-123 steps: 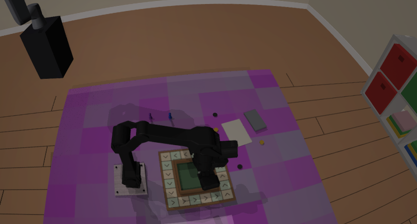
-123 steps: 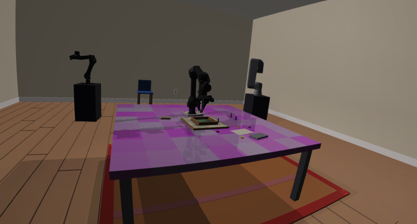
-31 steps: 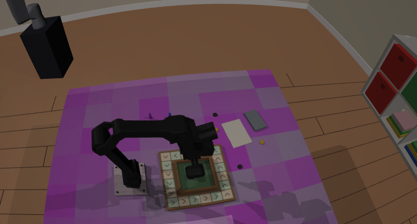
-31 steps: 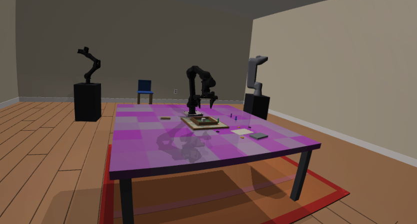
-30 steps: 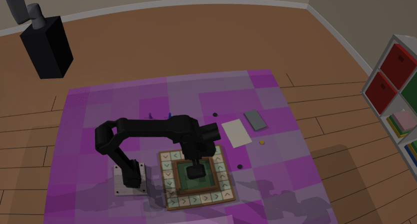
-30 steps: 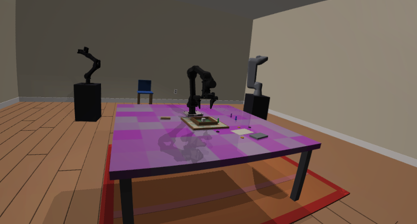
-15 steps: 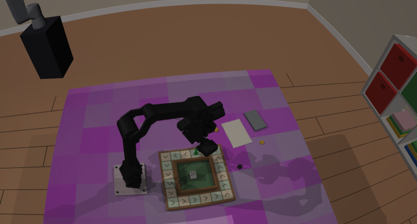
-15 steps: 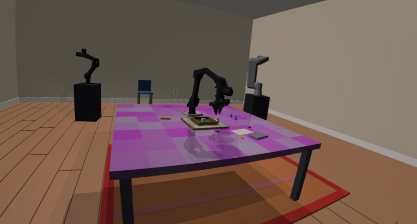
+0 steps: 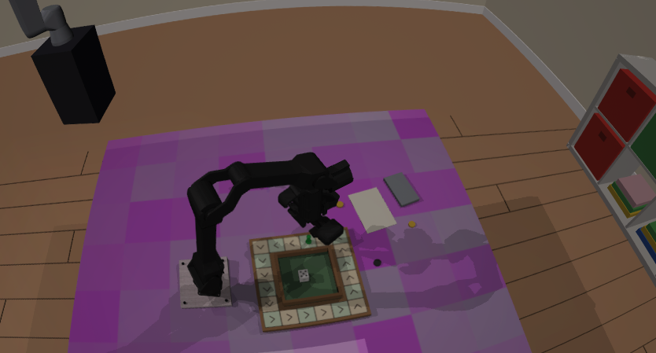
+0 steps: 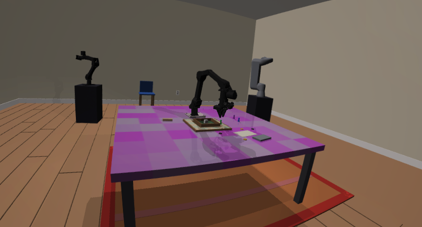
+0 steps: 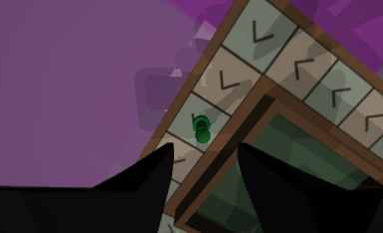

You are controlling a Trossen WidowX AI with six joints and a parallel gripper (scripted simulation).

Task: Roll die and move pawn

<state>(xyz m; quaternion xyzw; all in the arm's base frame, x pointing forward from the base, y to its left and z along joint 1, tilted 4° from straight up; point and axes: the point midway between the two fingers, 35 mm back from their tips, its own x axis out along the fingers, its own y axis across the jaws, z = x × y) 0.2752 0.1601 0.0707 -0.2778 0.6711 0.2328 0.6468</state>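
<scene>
Right now the green pawn is 4 cm below my gripper tip. From my gripper tip the other things lie so: blue pawn 13 cm behind, 21 cm to the left, 5 cm below; white die 2 cm behind, 12 cm to the right, 4 cm below; paper sheet 19 cm ahead, 12 cm to the left, 6 cm below.
</scene>
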